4 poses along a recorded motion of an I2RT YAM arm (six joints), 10 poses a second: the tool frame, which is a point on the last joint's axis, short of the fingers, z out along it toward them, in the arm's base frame.
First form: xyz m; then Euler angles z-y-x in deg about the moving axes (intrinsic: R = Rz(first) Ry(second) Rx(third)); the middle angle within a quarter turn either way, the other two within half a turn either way.
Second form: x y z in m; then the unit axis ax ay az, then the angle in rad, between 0 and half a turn. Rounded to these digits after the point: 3 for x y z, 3 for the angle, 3 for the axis.
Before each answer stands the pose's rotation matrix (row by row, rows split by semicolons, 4 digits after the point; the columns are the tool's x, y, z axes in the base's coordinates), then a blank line. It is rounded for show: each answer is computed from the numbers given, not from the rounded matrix.
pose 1, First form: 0.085, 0.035, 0.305, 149.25, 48.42, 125.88
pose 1, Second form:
-0.5704 -0.2212 0.7910; 0.3393 0.8136 0.4722; -0.7480 0.5377 -0.3890

0.085, 0.035, 0.305, 0.040, 0.939, 0.342, 2.181
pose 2, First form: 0.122, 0.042, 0.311, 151.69, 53.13, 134.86
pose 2, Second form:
-0.5282 -0.1647 0.8330; 0.2845 0.8899 0.3564; -0.8000 0.4253 -0.4232

0.122, 0.042, 0.311, 0.041, 0.963, 0.265, 2.130
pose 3, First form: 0.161, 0.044, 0.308, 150.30, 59.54, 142.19
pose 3, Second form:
-0.4403 -0.0676 0.8953; 0.2512 0.9481 0.1951; -0.8620 0.3108 -0.4005

0.161, 0.044, 0.308, 0.065, 0.982, 0.178, 2.034
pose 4, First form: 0.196, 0.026, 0.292, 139.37, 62.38, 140.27
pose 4, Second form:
-0.3518 0.0710 0.9334; 0.3019 0.9524 0.0414; -0.8860 0.2963 -0.3565

0.196, 0.026, 0.292, 0.138, 0.983, 0.125, 1.958
